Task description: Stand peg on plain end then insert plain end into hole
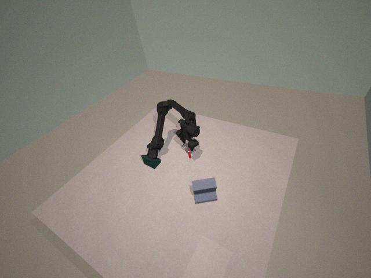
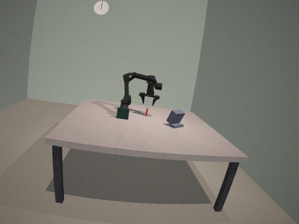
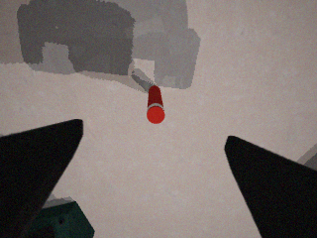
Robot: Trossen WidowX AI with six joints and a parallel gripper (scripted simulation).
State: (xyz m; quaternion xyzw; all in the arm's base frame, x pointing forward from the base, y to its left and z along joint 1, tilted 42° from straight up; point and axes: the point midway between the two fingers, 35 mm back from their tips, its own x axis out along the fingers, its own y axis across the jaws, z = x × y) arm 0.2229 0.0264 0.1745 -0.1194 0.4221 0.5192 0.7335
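My gripper tip is 50 mm above the red peg. From my gripper tip the other things lie so: low foot (250 mm to the right, 220 mm ahead, 100 mm below); grey sloped panel (230 mm to the right, 210 mm ahead, 30 mm below).
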